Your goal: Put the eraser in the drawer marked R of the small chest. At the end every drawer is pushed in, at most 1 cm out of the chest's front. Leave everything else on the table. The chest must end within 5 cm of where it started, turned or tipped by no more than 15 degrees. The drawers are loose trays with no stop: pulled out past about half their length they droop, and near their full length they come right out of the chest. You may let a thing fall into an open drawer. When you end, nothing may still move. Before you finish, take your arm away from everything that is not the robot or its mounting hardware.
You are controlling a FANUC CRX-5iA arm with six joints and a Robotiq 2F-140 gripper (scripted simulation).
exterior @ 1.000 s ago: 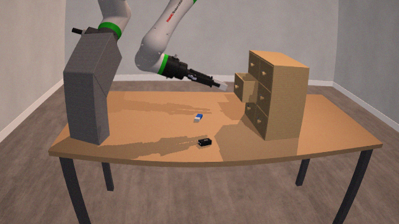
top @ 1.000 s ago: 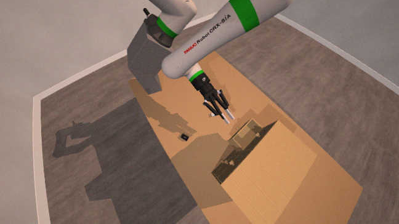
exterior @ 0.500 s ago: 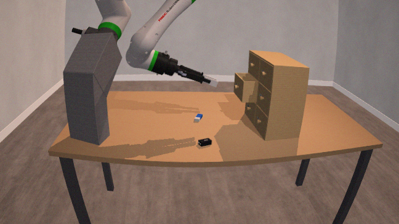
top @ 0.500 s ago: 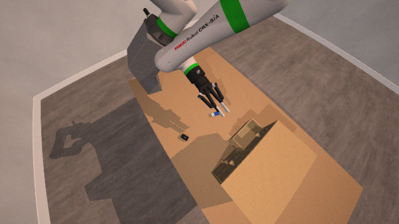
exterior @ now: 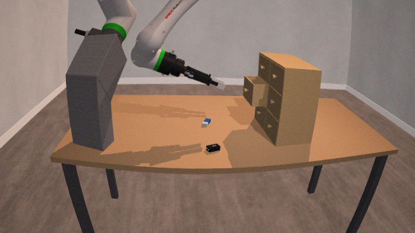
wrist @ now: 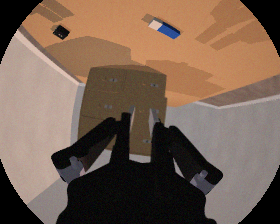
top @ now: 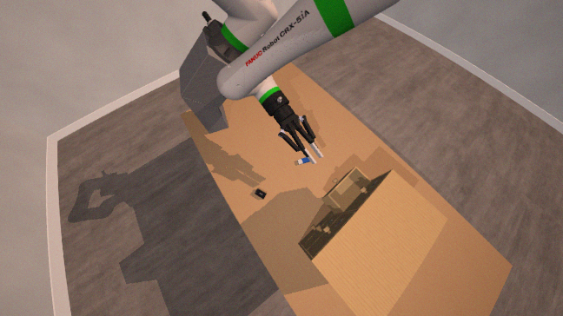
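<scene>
Right now the eraser is 190 mm below my hand, 40 mm behind it and 10 mm to the left of it. The rest, counted from my hand: small black block: 250 mm to the right, 180 mm below, 40 mm behind.
</scene>
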